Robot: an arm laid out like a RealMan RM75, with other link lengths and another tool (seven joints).
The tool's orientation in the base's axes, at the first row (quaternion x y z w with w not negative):
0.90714 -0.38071 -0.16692 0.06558
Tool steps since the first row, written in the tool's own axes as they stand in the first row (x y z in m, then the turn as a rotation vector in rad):
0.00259 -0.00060 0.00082 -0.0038 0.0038 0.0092
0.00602 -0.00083 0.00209 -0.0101 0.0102 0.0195
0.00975 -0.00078 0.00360 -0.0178 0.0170 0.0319
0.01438 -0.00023 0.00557 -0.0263 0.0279 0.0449
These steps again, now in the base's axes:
0.00181 -0.00142 -0.00157 -0.0083 0.0001 -0.0067
0.00376 -0.00369 -0.00368 -0.0203 0.0002 -0.0132
0.00563 -0.00637 -0.00603 -0.0343 0.0010 -0.0212
0.00760 -0.01004 -0.00891 -0.0517 -0.0005 -0.0285

